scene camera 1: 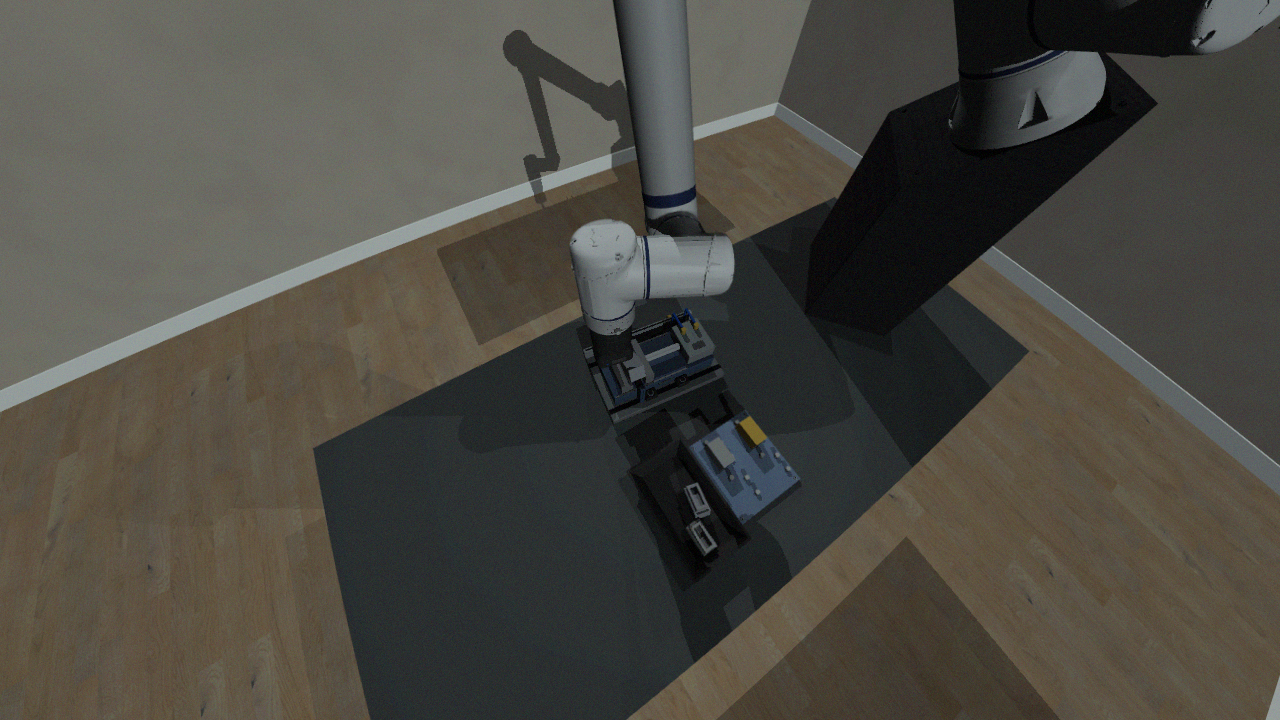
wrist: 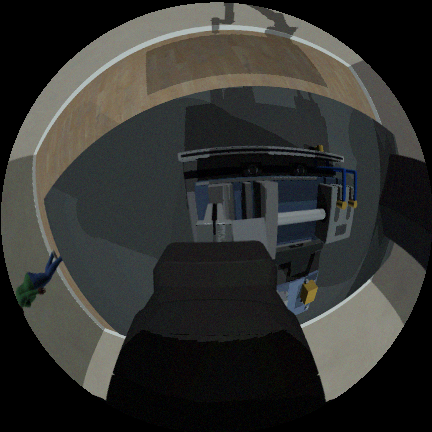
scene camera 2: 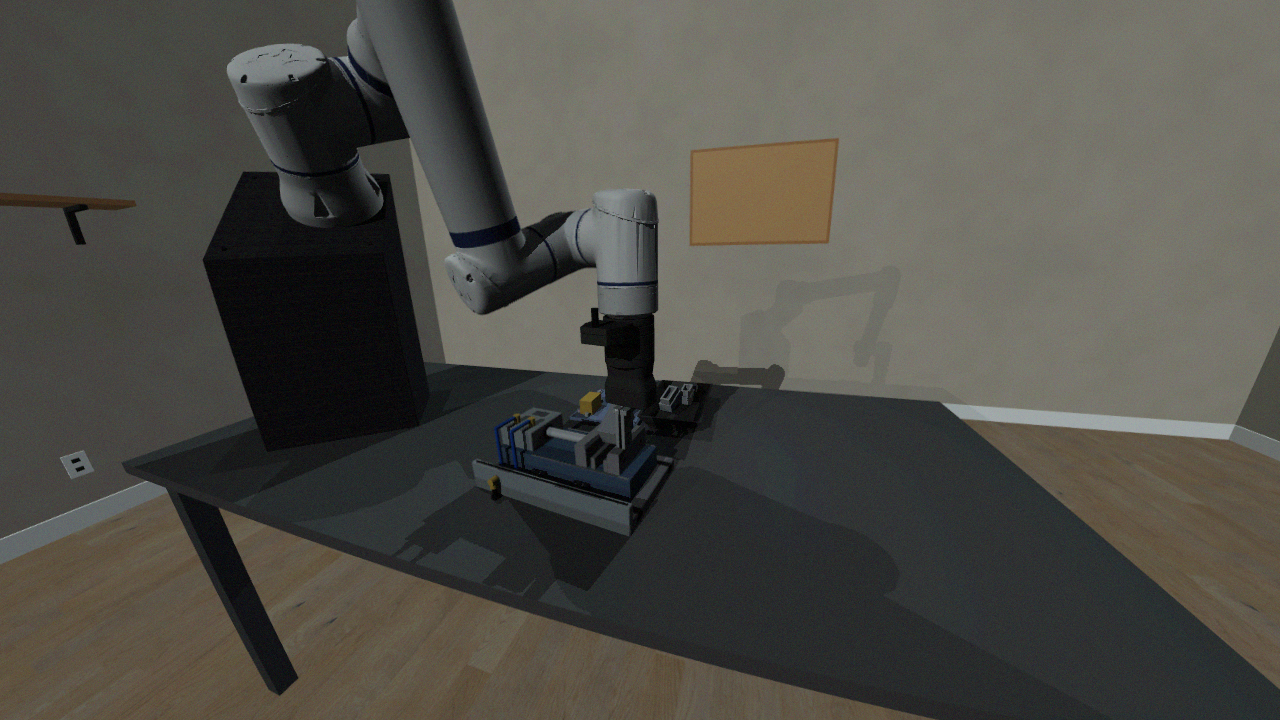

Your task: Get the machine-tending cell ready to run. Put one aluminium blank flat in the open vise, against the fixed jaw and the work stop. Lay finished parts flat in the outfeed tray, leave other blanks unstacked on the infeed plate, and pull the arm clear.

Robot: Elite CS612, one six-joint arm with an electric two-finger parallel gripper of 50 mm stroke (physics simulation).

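Places are measured from the arm's base along level axes (x ahead, y left, z up), in millimetres.
Where they show: gripper, fingertip midpoint: [scene camera 1: 611, 359] [wrist: 214, 212] [scene camera 2: 624, 445]; arm's base at its link origin: [scene camera 1: 1018, 112] [scene camera 2: 336, 202].
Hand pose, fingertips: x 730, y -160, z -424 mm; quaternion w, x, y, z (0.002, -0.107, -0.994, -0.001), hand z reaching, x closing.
Observation:
Things, the pixels of their top centre, and the offset from my fingertips. "pt": a spot on its surface instead. Level surfaces: height alone.
- vise at its top centre: [wrist: 300, 218] [scene camera 2: 573, 427] [scene camera 1: 656, 348] dx -102, dy +31, dz +3 mm
- light grey blank at its top centre: [wrist: 253, 261] [scene camera 2: 615, 407] [scene camera 1: 632, 360] dx -28, dy +45, dz +42 mm
- pale blank at its top centre: [scene camera 1: 721, 451] dx -98, dy +292, dz -52 mm
- blue infeed plate at its top centre: [scene camera 1: 743, 463] [scene camera 2: 616, 404] [wrist: 288, 303] dx -137, dy +338, dz -88 mm
- yellow block at its top centre: [scene camera 1: 753, 430] [scene camera 2: 590, 396] [wrist: 310, 296] dx -188, dy +294, dz -52 mm
- dark outfeed tray at a spot on its surface: [scene camera 1: 657, 488] pt dx +55, dy +277, dz -84 mm
- pale rail at its top centre: [wrist: 281, 150] [scene camera 2: 543, 480] [scene camera 1: 639, 330] dx -114, dy -58, dz -46 mm
- dark table at its surface level: dz -96 mm
My gripper [scene camera 1: 619, 376] [scene camera 2: 620, 438] [wrist: 214, 212] is shut and empty, pointing down at the fixed-jaw end of the vise [scene camera 1: 666, 362] [scene camera 2: 586, 465] [wrist: 300, 197]. A light grey blank [wrist: 248, 231] shows between the jaws, near the moving jaw [wrist: 270, 212]. The wrist housing hides its near part, so contact with the fixed jaw and work stop is unclear. Another pale blank [scene camera 1: 719, 452] lies on the blue infeed plate [scene camera 1: 771, 495] [wrist: 295, 287], apart from a yellow block [scene camera 1: 751, 430] [scene camera 2: 589, 402] [wrist: 309, 292]. Two pocketed finished parts [scene camera 1: 696, 500] [scene camera 2: 669, 397] are in the dark outfeed tray [scene camera 1: 657, 488]; their exact tilt is unclear.
Blue hoses [scene camera 2: 505, 438] [wrist: 355, 185] rise at the vise's cylinder end. A pale rail [scene camera 2: 559, 494] [wrist: 260, 151] runs along the vise base. The black pedestal [scene camera 1: 904, 205] [scene camera 2: 313, 331] stands on the dark table [scene camera 1: 501, 537] [scene camera 2: 805, 537]. Small pegs [scene camera 1: 757, 491] stand on the infeed plate.

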